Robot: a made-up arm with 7 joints.
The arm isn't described. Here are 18 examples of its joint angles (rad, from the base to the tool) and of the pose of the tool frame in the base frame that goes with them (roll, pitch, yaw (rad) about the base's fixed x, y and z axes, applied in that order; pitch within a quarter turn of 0, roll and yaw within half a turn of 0; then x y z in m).
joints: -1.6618 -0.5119 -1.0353 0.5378 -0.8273 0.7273 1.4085
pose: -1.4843 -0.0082 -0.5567 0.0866 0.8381 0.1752
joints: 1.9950 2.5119 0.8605 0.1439 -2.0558 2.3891 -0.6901
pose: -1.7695 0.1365 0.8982 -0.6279 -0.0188 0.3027
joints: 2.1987 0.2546 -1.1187 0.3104 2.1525 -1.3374 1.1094
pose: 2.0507 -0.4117 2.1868 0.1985 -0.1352 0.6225
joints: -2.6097 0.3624 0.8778 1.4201 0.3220 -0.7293 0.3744
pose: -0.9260 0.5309 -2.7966 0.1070 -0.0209 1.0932
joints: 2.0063 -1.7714 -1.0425 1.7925 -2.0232 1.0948 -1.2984
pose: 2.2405 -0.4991 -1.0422 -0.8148 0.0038 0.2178
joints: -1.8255 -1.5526 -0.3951 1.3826 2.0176 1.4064 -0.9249
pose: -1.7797 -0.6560 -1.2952 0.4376 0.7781 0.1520
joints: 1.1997 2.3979 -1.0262 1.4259 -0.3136 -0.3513 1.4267
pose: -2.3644 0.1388 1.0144 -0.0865 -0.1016 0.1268
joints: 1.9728 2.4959 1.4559 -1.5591 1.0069 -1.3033 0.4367
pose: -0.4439 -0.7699 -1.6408 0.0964 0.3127 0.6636
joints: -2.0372 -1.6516 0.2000 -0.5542 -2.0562 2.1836 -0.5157
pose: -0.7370 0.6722 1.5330 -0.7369 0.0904 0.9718
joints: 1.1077 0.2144 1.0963 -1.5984 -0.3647 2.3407 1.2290
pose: 2.9151 0.0981 -1.3723 -0.5803 0.3801 0.3710
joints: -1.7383 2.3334 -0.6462 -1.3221 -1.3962 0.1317 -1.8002
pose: 2.3923 0.1346 -1.6873 -0.3441 1.1122 0.6590
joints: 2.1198 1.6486 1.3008 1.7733 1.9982 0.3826 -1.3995
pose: -2.0932 0.1011 2.9340 0.3946 -0.4482 0.7494
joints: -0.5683 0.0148 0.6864 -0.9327 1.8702 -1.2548 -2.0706
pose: 1.8956 0.2560 1.8105 0.4084 -0.0463 0.7655
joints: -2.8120 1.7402 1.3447 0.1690 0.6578 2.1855 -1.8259
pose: -2.7725 0.0084 0.4461 -0.5978 -0.3321 0.2651
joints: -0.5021 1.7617 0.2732 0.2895 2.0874 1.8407 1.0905
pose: 3.0506 -0.7146 3.0869 -0.0569 0.7934 0.2045
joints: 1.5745 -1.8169 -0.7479 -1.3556 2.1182 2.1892 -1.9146
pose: 0.1037 -0.9390 -2.2679 0.7979 0.4491 0.4050
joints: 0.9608 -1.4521 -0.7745 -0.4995 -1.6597 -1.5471 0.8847
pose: -1.1206 1.1521 2.7447 0.0244 -0.3108 0.6832
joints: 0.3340 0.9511 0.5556 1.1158 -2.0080 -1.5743 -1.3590
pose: -0.9035 0.5216 1.6839 -0.1375 -0.2089 1.1069
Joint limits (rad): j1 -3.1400..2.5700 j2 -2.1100..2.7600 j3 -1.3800..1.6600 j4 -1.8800..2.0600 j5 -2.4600..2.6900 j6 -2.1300..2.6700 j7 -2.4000..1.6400
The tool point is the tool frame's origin. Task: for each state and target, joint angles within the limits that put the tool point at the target. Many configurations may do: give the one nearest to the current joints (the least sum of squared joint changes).
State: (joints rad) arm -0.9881 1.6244 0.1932 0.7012 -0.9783 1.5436 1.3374
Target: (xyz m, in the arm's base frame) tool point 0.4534 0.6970 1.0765
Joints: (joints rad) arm -0.0478 0.9886 0.4232 1.3531 -1.1190 1.3675 1.2150
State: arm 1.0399 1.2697 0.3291 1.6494 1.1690 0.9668 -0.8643
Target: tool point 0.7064 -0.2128 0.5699
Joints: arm 1.3710 1.0696 0.1948 1.3014 1.2814 0.7004 -0.8837
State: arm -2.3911 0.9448 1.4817 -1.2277 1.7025 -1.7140 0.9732
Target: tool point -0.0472 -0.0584 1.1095
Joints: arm -2.8189 1.5748 1.0749 -0.3253 2.2453 -1.7101 0.6380
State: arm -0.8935 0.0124 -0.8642 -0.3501 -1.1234 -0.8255 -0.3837
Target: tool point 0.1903 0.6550 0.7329
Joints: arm -0.8295 0.0232 -1.2135 -0.2639 -1.0553 -1.4244 -0.1580
